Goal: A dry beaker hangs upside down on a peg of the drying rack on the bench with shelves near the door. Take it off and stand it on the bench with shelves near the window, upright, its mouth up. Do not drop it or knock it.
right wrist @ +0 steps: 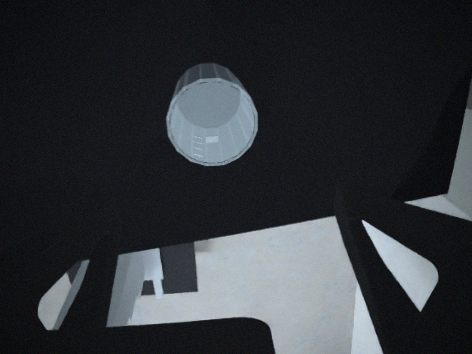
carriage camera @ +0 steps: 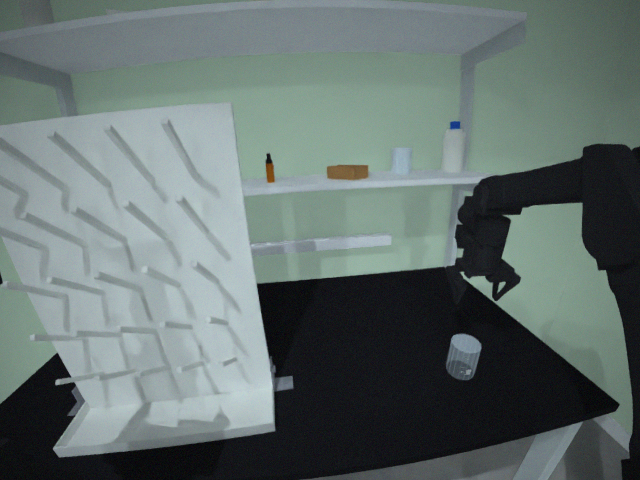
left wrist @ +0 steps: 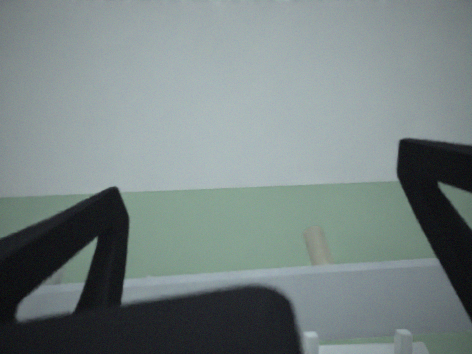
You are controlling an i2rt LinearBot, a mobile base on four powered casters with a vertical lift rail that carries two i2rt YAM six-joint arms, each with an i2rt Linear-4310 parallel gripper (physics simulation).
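Places are measured from the left arm's base along level axes (x ahead, y left, z up), in millimetres.
Pixels of known places: left gripper, fingertip midpoint: (left wrist: 257, 179); right gripper, fingertip midpoint: (right wrist: 229, 201) (carriage camera: 475, 301).
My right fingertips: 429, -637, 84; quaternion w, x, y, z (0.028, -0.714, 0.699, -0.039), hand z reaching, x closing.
Ahead of a thing's pixels: the offset from my right fingertips to its middle, as dx, dy, dz. "pt": to the spot under its first point. Level surfaces: height alone.
The clear beaker @[-4, +2, -164] (carriage camera: 463, 357) (right wrist: 211, 120) stands upright, mouth up, on the black bench top @[dz -209] (carriage camera: 361, 335) (right wrist: 90, 75), right of the drying rack. My right gripper (carriage camera: 477, 299) (right wrist: 229, 201) is open and empty, above the beaker and apart from it. The white drying rack (carriage camera: 219, 134) stands at the left of the carriage view; no beaker shows on its visible pegs. My left gripper (left wrist: 257, 179) is open and empty; its arm does not show in the carriage view. Two rack pegs @[pt -181, +611, +383] (left wrist: 310, 343) show at the bottom of the left wrist view.
A shelf (carriage camera: 305, 186) behind the bench holds an amber bottle @[pt +324, +523, +284] (carriage camera: 269, 171), a brown box @[pt +298, +277, +271] (carriage camera: 347, 172), a pale cylindrical container @[pt +418, +83, +292] (carriage camera: 401, 161) and a white bottle @[pt +456, -114, +329] (carriage camera: 453, 149) with a blue cap. An upper shelf @[dz +686] (carriage camera: 289, 31) spans above. The bench's right edge lies beyond the beaker.
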